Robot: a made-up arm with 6 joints. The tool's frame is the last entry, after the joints.
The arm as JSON. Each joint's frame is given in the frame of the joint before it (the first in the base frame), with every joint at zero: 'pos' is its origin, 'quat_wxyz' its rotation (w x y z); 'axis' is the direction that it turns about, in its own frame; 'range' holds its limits. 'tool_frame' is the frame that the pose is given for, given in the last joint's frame.
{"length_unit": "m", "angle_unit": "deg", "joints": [
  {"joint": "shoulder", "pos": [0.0, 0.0, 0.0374], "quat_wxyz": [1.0, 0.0, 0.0, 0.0], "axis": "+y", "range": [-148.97, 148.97]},
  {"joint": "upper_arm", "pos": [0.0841, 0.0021, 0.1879], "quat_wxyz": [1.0, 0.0, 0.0, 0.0], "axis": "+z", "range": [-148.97, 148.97]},
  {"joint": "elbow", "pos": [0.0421, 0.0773, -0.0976], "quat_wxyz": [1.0, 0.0, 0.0, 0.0], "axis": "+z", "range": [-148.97, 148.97]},
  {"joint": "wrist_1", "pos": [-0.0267, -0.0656, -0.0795], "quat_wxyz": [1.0, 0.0, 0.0, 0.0], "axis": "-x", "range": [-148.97, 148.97]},
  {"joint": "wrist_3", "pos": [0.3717, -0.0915, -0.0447], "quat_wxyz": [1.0, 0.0, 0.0, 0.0], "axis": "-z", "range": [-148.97, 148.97]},
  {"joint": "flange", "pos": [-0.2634, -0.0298, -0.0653], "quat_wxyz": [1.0, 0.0, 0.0, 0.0], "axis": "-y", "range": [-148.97, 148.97]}
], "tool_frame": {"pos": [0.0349, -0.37, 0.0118], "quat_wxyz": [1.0, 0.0, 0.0, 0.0]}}
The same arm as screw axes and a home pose.
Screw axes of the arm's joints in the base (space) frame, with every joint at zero. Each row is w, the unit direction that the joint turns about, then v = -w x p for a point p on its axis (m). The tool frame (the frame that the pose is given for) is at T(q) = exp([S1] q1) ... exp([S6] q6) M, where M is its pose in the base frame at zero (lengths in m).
S1: w 0 1 0 v -0.0374 0 0
S2: w 0 0 1 v 0.0021 -0.0841 0
S3: w 0 0 1 v 0.0794 -0.1262 0
S4: w -1 0 0 v 0 -0.0482 0.0138
S5: w 0 0 -1 v 0.0777 0.4712 0
S6: w 0 -1 0 v -0.0618 0 -0.2078
M: xyz 0.2427 -0.4775 -0.05 (m) rpy 0 0 0 (rad, as in URDF)
Joint limits (rad, base to tool): -2.6..2.6 -2.6..2.6 -2.6..2.6 -2.6..2.6 -2.6..2.6 -2.6..2.6

